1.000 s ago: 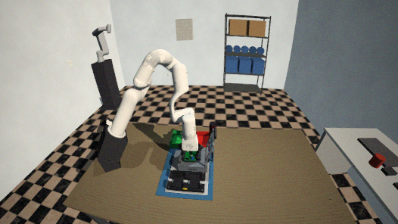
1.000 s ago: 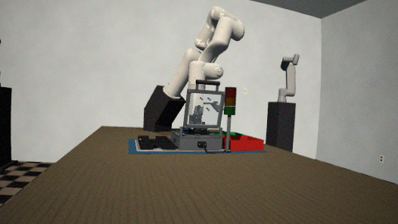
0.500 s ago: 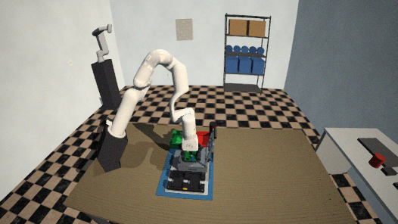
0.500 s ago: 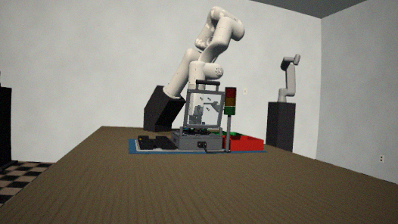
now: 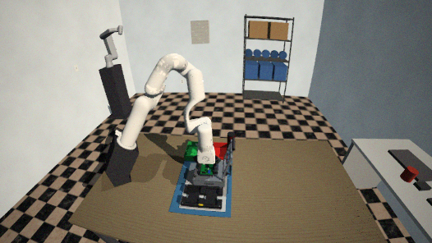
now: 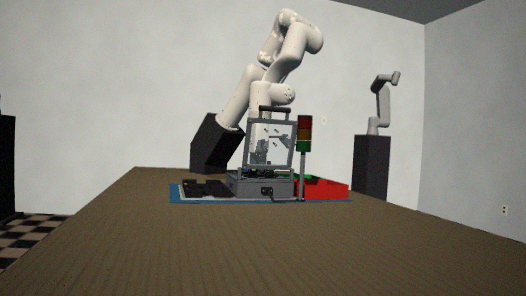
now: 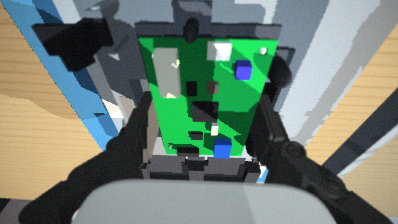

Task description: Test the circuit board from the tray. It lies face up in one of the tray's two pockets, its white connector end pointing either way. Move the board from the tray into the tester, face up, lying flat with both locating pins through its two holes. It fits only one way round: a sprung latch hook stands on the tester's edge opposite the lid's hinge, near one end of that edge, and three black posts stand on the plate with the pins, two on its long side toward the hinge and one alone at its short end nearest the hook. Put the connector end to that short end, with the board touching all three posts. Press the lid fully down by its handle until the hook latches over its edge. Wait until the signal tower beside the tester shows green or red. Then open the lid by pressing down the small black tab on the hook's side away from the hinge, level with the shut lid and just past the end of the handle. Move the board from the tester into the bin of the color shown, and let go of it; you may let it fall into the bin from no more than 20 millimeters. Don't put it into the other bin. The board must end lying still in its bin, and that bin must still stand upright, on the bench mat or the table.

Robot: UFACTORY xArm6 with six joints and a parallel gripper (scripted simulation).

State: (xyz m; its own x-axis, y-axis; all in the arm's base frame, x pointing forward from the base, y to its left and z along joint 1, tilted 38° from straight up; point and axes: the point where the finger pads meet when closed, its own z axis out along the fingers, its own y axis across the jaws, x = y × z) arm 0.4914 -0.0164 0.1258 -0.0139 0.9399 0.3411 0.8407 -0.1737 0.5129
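The green circuit board is right at my hand. Also, from my hand: tester plate (10 mm to the left, 10 mm below); black latch hook (60 mm behind, 60 mm to the left, 10 mm above); tester lid (120 mm ahead, 100 mm above).
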